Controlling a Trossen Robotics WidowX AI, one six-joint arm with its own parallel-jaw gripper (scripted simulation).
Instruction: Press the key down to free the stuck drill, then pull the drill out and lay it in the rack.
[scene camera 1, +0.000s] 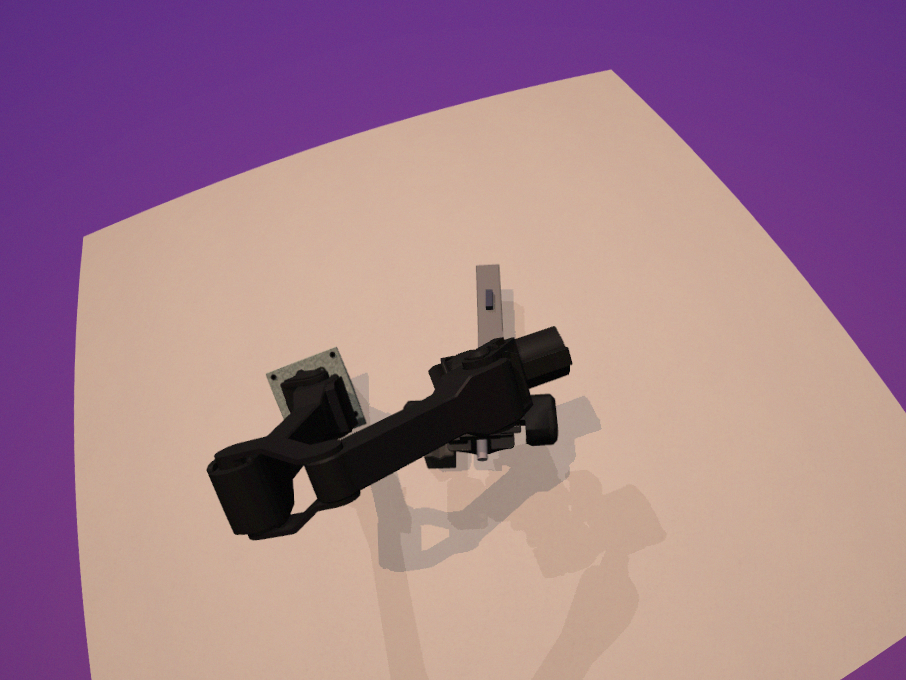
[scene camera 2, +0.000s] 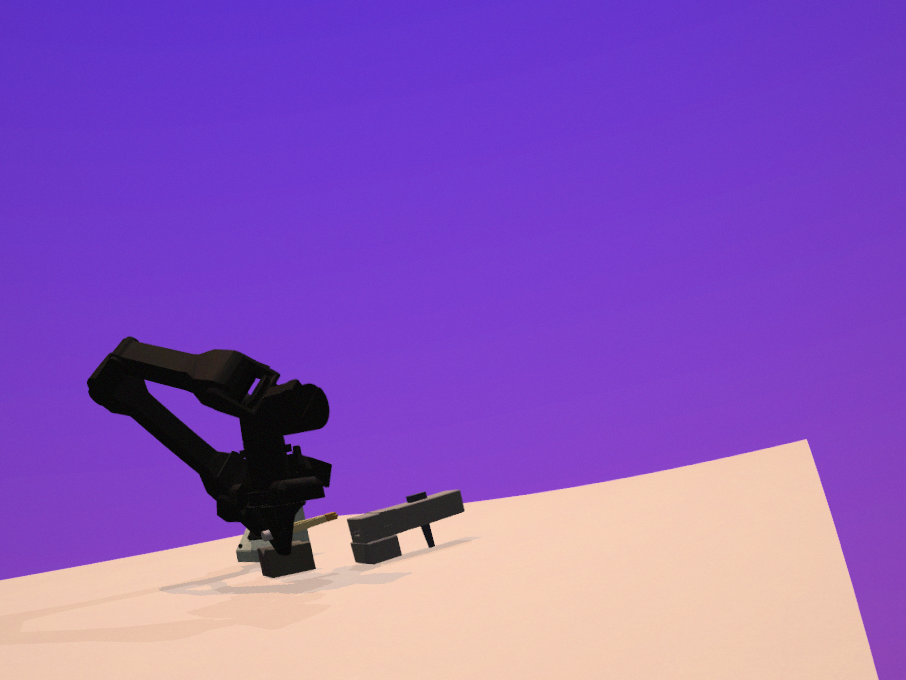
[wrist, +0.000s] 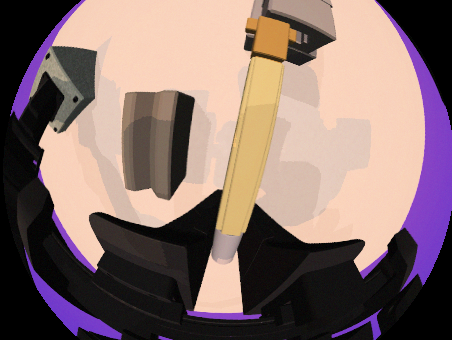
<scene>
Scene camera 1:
my gripper: 482, 451
housing: 490, 322
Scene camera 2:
my gripper: 284, 554
rack block: 273, 565
housing: 373, 534
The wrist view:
my gripper: 229, 197
drill: 253, 134, held by my gripper
rack block: 155, 128
</scene>
